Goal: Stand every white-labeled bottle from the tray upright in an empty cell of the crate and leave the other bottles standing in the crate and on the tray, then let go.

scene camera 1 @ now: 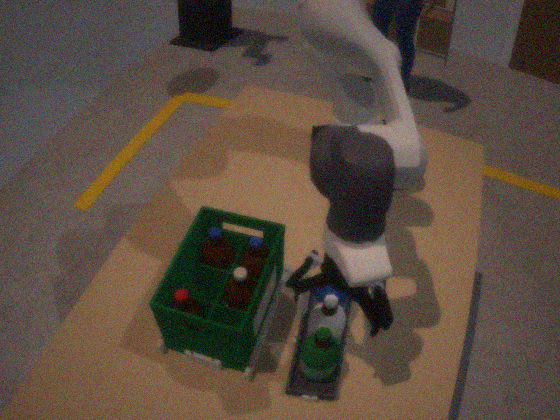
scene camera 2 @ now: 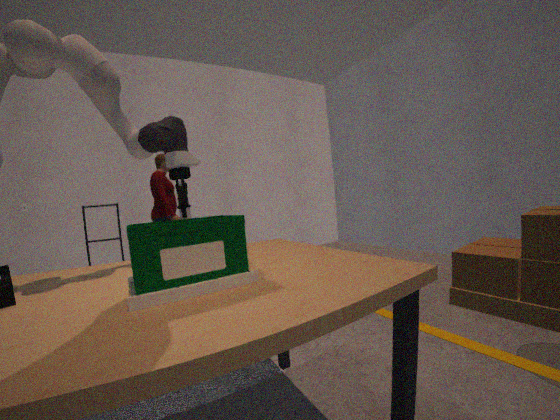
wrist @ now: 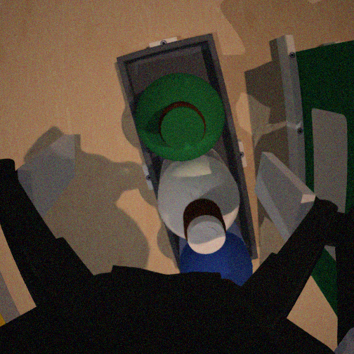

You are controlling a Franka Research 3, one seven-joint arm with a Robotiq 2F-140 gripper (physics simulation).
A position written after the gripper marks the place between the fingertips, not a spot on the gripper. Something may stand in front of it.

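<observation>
You'd see the gripper (scene camera 1: 333,328) in scene camera 1, and the wrist view shows the gripper (wrist: 166,163) as well. There's a green bottle (scene camera 1: 320,351), and the wrist view shows that green bottle (wrist: 179,116) too. Scene camera 1 also shows a white-capped bottle (scene camera 1: 239,290) and a blue-capped bottle (scene camera 1: 253,259).
</observation>
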